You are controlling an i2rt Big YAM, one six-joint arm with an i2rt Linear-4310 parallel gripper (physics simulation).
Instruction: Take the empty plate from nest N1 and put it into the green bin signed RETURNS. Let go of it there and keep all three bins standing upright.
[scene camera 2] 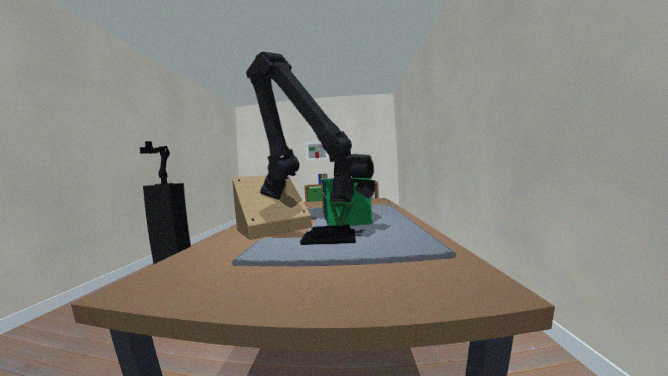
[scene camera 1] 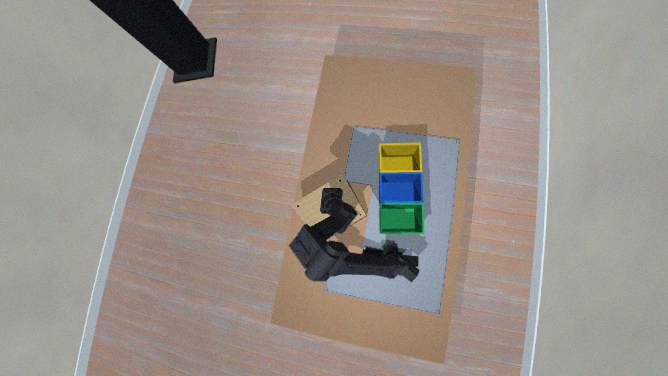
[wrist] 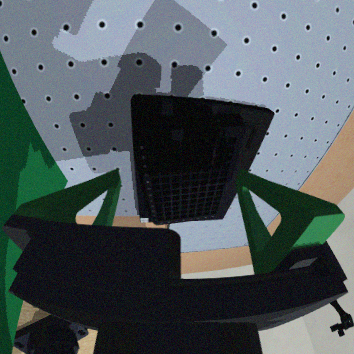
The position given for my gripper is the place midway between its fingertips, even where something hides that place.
Observation:
In view: my gripper (wrist: 177,175), a green bin (scene camera 1: 395,218), a blue bin (scene camera 1: 402,187), a yellow bin (scene camera 1: 401,157), a black plate (wrist: 187,163) and a black nest (wrist: 140,104).
The green bin shows as well in scene camera 2 (scene camera 2: 361,212). The wrist view does not show the blue bin: it is out of frame. The wrist view does not show the yellow bin: it is out of frame.

